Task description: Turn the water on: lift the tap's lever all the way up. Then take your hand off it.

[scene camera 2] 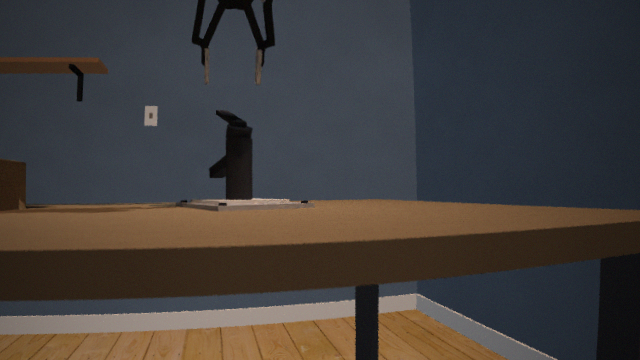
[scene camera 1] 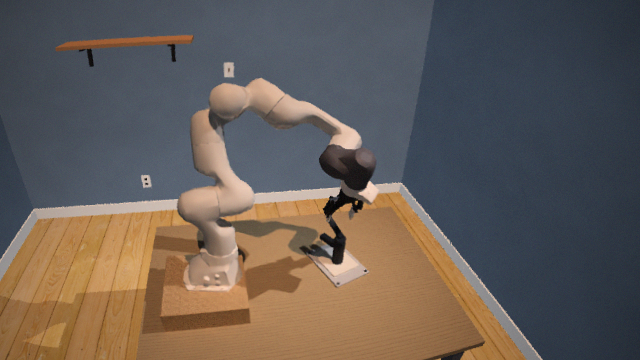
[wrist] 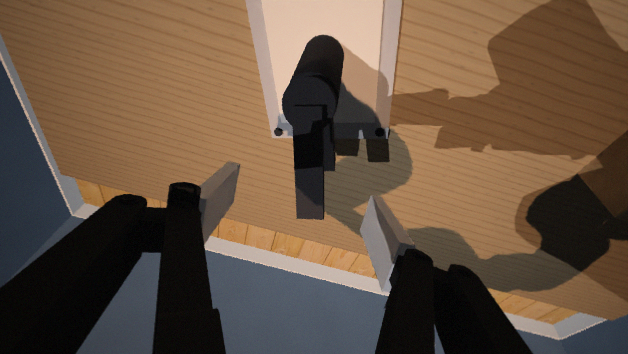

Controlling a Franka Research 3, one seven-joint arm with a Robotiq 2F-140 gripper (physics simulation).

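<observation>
The black tap [scene camera 1: 338, 251] [scene camera 2: 239, 167] [wrist: 323, 57] stands upright on a white plate with a grey rim [scene camera 1: 351, 279] [scene camera 2: 267, 205] [wrist: 392, 60]. Its lever [scene camera 1: 334, 228] [scene camera 2: 230, 118] [wrist: 309, 192] slants steeply upward from the tap's top, over the side where the short spout [scene camera 1: 327, 239] [scene camera 2: 218, 168] sticks out. My gripper [scene camera 1: 340, 216] [scene camera 2: 232, 83] [wrist: 302, 198] is open with nothing between its fingers. It hangs above the tap, its fingertips higher than the lever's tip and clear of it in the second scene view. In the wrist view the lever appears between the two fingers.
The tap's plate rests on the wooden table [scene camera 1: 400, 310] [scene camera 2: 400, 225] [wrist: 125, 100]. The arm's base stands on a brown block [scene camera 1: 205, 306] [scene camera 2: 12, 185] at the left. A wooden shelf [scene camera 1: 125, 43] [scene camera 2: 50, 65] hangs on the back wall.
</observation>
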